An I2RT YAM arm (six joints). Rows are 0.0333 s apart.
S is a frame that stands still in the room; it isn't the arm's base.
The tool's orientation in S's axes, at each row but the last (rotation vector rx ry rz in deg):
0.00, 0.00, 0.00
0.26, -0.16, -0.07
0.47, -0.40, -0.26
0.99, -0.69, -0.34
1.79, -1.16, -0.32
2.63, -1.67, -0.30
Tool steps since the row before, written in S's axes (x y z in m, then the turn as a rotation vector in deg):
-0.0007, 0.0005, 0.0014, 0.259, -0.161, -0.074
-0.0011, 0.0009, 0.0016, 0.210, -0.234, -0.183
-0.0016, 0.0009, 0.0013, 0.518, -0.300, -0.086
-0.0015, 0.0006, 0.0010, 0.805, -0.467, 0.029
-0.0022, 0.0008, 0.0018, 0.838, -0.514, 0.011
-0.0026, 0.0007, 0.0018, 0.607, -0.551, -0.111
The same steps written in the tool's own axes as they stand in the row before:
-0.0007, 0.0005, 0.0014, 0.259, -0.161, -0.074
-0.0011, 0.0009, 0.0016, 0.210, -0.235, -0.183
-0.0016, 0.0009, 0.0013, 0.519, -0.298, -0.087
-0.0015, 0.0006, 0.0010, 0.808, -0.462, 0.027
-0.0022, 0.0008, 0.0018, 0.841, -0.509, 0.010
-0.0026, 0.0008, 0.0018, 0.607, -0.553, -0.103

